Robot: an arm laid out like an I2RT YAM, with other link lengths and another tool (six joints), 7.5 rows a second.
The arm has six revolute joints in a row. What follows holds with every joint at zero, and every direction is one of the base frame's. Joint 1 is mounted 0.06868 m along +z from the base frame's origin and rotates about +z. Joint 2 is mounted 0.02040 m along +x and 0.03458 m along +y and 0.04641 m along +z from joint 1 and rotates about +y. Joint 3 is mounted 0.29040 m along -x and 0.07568 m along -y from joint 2 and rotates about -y. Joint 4 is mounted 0.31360 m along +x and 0.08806 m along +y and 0.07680 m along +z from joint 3 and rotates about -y. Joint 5 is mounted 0.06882 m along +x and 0.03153 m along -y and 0.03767 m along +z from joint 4 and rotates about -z. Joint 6 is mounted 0.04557 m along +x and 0.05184 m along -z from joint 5 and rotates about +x. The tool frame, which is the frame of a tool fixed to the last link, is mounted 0.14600 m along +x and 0.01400 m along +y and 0.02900 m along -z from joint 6; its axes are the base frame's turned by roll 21.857, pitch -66.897 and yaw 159.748 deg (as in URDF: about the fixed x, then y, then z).
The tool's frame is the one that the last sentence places.
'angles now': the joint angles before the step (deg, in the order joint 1, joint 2, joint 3, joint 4, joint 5, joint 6). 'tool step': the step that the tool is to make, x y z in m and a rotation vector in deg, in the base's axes. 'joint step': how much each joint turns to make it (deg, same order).
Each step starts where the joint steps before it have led.
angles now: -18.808, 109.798, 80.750, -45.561, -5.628, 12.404
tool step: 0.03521, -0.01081, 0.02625, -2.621, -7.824, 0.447
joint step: 0.088, -0.831, 2.426, 4.962, -0.153, -0.329
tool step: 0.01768, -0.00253, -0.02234, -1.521, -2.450, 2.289
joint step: 0.393, 2.602, -1.201, 6.404, -0.197, -2.010
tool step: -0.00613, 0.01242, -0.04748, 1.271, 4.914, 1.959
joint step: 1.137, 5.333, -0.350, 0.524, -0.066, -0.874
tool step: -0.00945, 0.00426, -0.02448, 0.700, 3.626, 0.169
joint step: 0.305, 2.798, 0.000, -0.874, 0.416, -0.001
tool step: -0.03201, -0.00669, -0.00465, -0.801, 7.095, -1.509
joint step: -0.721, 0.044, 0.000, -6.491, 2.973, 0.066
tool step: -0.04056, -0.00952, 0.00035, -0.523, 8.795, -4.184
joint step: -1.399, -0.022, 0.021, -8.196, 3.562, 2.382
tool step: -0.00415, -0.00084, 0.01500, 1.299, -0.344, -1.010
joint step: -0.896, -1.815, 0.133, -2.056, -1.333, 0.175
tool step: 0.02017, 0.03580, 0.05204, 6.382, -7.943, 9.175
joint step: 1.727, -5.093, 1.922, -2.163, -9.246, -6.687
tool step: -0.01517, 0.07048, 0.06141, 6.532, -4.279, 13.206
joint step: 5.485, -7.344, 0.197, -6.798, -8.415, -6.842
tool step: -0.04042, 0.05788, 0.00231, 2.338, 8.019, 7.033
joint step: 6.973, -0.393, -0.985, -7.693, -1.026, 0.000
